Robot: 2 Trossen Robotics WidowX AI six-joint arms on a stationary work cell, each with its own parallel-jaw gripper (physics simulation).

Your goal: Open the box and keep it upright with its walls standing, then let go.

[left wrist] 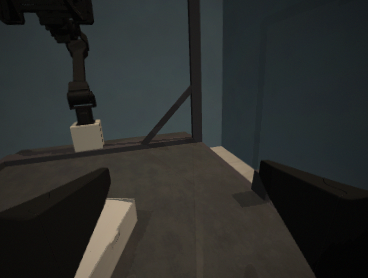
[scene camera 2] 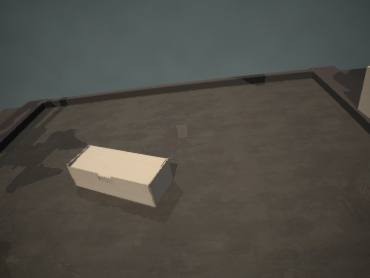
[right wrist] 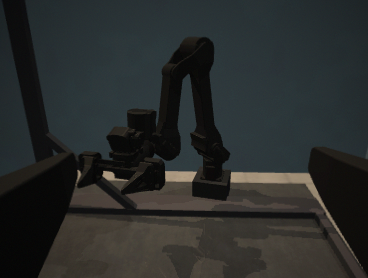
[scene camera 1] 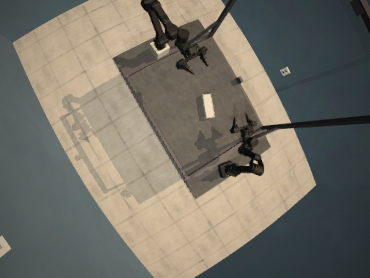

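Observation:
A pale, closed box (scene camera 1: pixel 208 106) (scene camera 2: pixel 117 167) (left wrist: pixel 116 227) stands flat on the dark table (scene camera 1: pixel 165 100) (scene camera 2: pixel 270 200), its lid down; a small tab (scene camera 2: pixel 104 178) shows on its long side in scene camera 2. My left gripper (scene camera 1: pixel 240 119) (left wrist: pixel 185 171) (right wrist: pixel 99 189) is open and empty, to the lower right of the box in scene camera 1. In the left wrist view the left-hand finger hides part of the box. My right gripper (scene camera 1: pixel 199 68) (right wrist: pixel 194 161) is open and empty, above the box in that scene picture and apart from it. The box does not show in the right wrist view.
A raised rim (scene camera 2: pixel 200 87) edges the table. Dark frame posts (scene camera 1: pixel 320 123) (left wrist: pixel 196 75) rise at its corners. A small dark block (scene camera 1: pixel 237 80) is at the table's right edge. The right arm stands on a white block (scene camera 1: pixel 160 49) (left wrist: pixel 87 137), the left on a dark base (right wrist: pixel 211 186).

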